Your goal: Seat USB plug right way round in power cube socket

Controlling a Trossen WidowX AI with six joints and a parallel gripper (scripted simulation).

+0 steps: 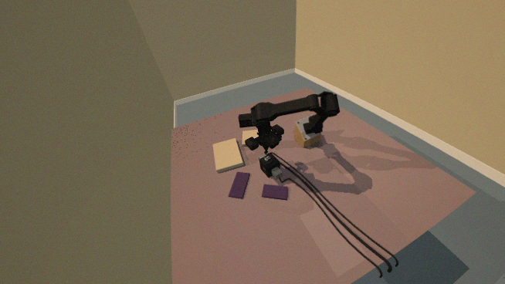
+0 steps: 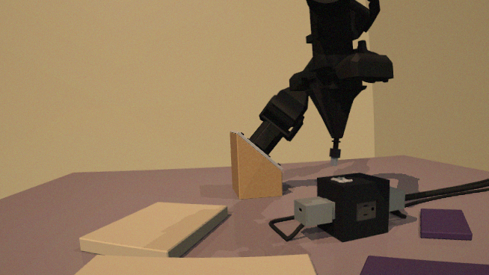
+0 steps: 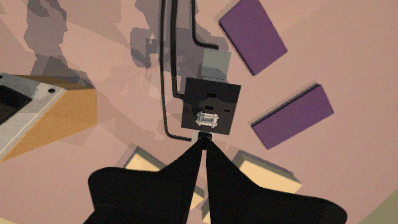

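The small USB plug lies 2 cm below my gripper tip. Also, from my gripper tip: pale USB socket: 7 cm below, 1 cm to the left.
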